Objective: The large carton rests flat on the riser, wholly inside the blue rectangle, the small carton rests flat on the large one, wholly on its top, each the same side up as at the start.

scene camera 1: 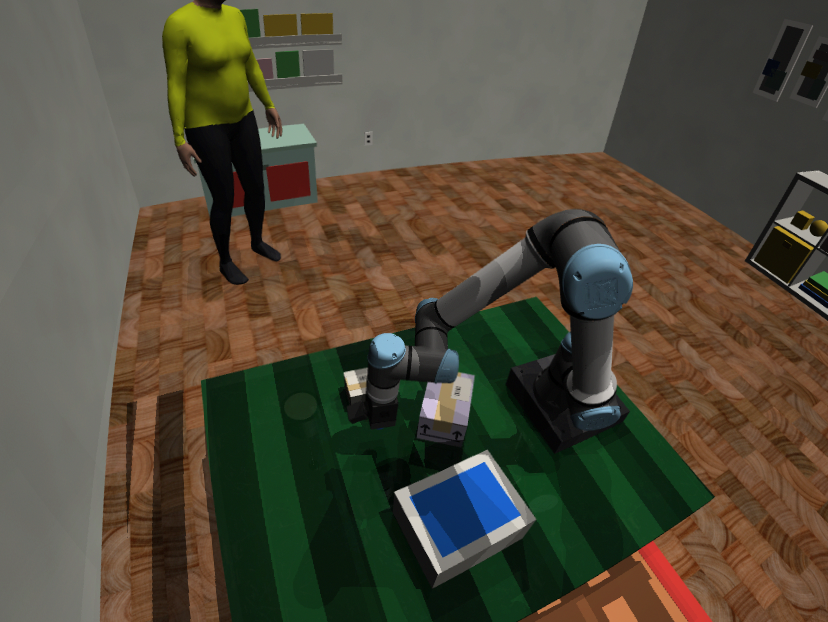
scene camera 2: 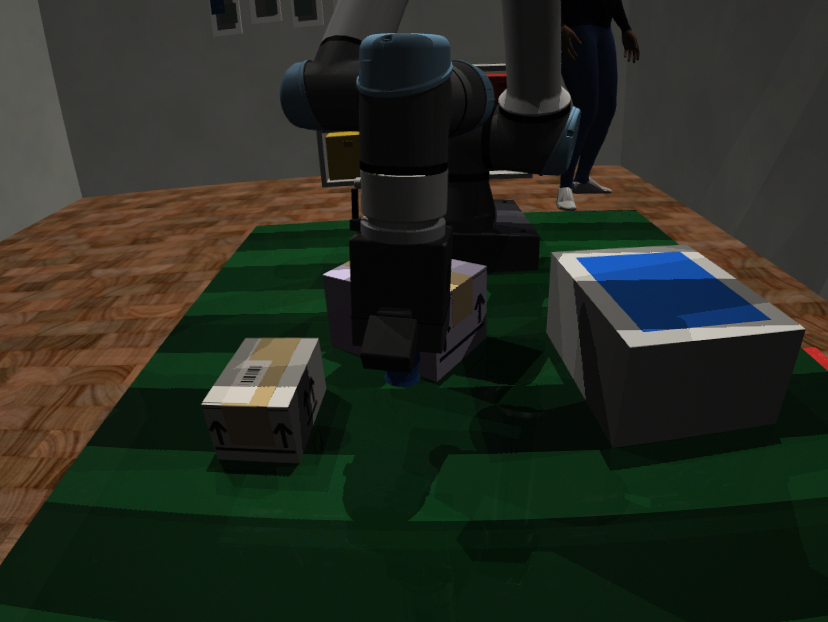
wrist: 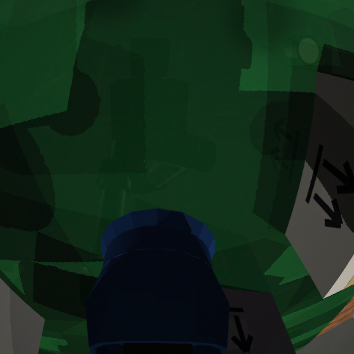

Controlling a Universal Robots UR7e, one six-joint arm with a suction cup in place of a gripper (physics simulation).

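Observation:
My gripper [scene camera 2: 401,376] [wrist: 158,227], a blue suction cup, points down low over the mat between the two cartons, with suction on and no carton on it. In scene camera 1 the cup is hidden behind the tool body. The large lilac carton [scene camera 1: 445,408] [scene camera 2: 338,311] [wrist: 257,320] stands upright on the mat, partly behind the tool in scene camera 2. The small white carton [scene camera 1: 354,381] [scene camera 2: 307,381] [wrist: 300,200] stands upright on the mat on the cup's other side. The riser [scene camera 1: 485,554] [scene camera 2: 696,381] [wrist: 17,315] bears the blue rectangle [scene camera 1: 465,508] [scene camera 2: 669,287], with no carton on it.
The green striped mat [scene camera 1: 254,468] [scene camera 2: 200,535] lies under the cartons, riser and arm base [scene camera 1: 542,408]. A person in a yellow top [scene camera 1: 210,73] stands beyond the mat. Another person [scene camera 2: 592,100] stands behind the arm. A patterned rug [scene camera 1: 622,589] lies near the riser.

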